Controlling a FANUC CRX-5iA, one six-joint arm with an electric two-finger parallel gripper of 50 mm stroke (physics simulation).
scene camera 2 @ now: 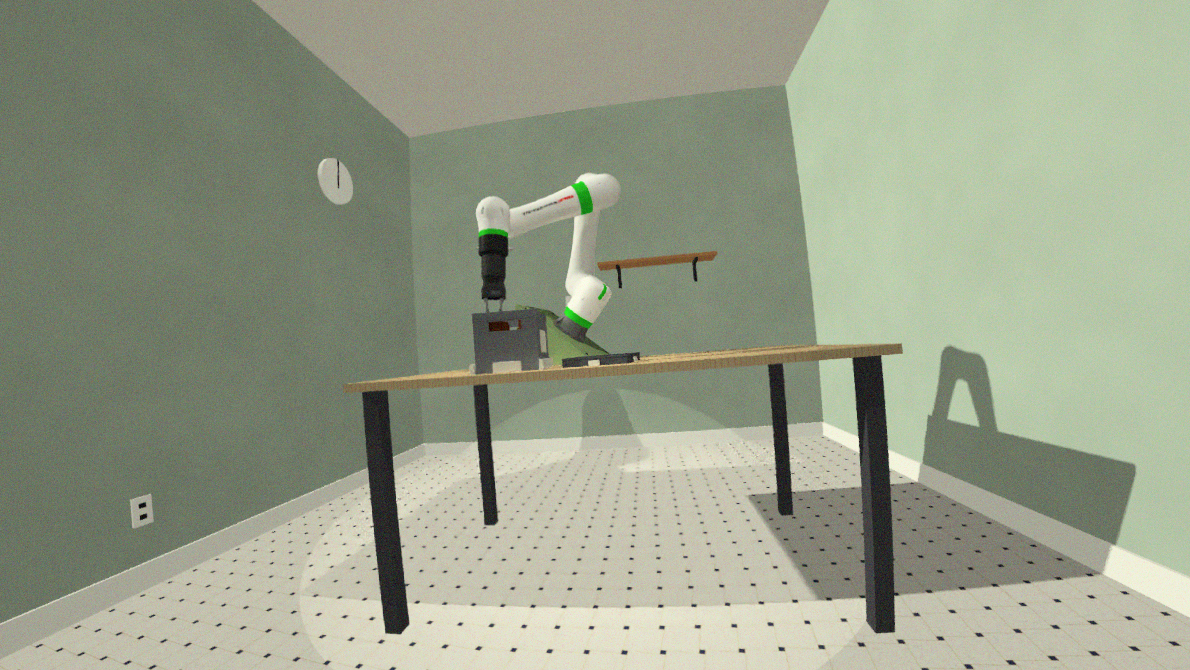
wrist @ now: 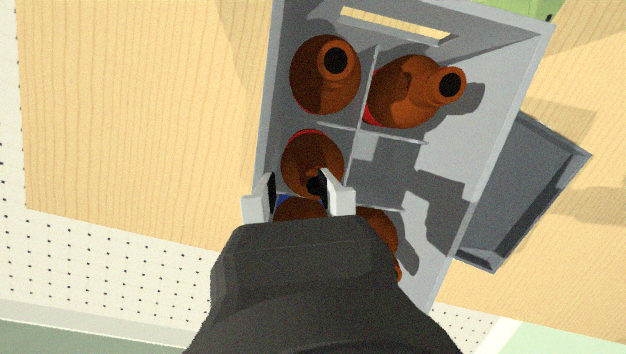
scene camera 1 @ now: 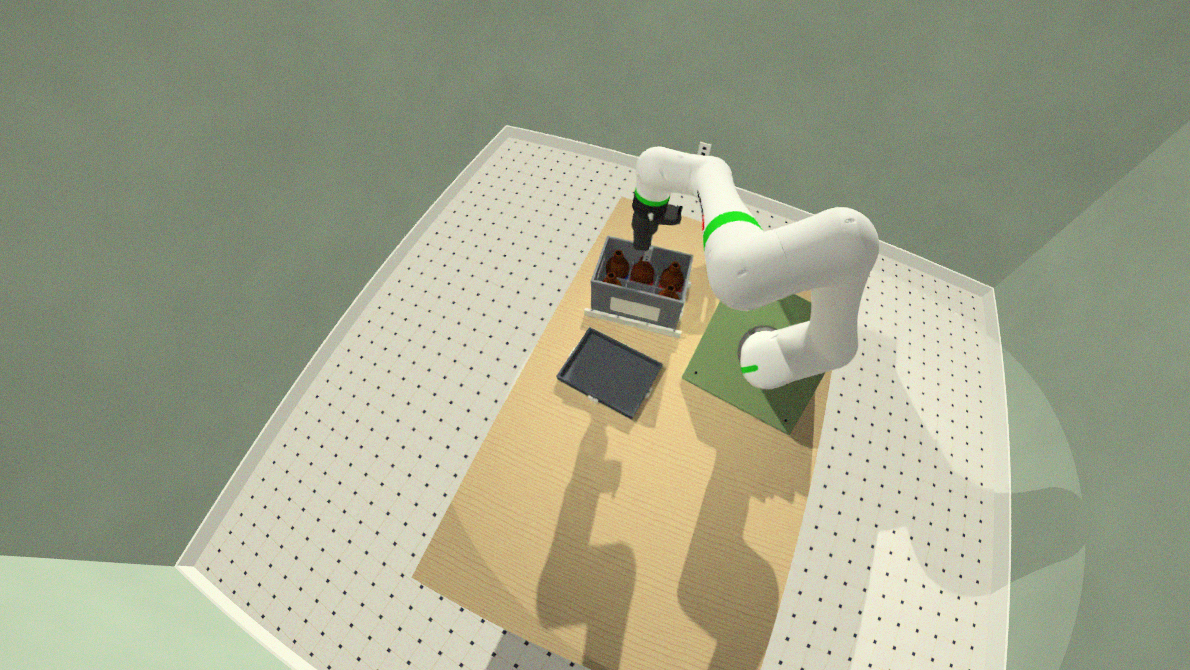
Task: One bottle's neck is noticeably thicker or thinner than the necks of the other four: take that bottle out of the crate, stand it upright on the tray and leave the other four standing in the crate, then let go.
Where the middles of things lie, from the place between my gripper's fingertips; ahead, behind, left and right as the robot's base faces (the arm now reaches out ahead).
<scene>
The brown bottle [wrist: 325, 73] is 10 cm behind my hand and 8 cm below it. From my hand the other things lie so: white strip [scene camera 1: 596, 314]: 16 cm to the left, 15 cm below, 2 cm behind.
</scene>
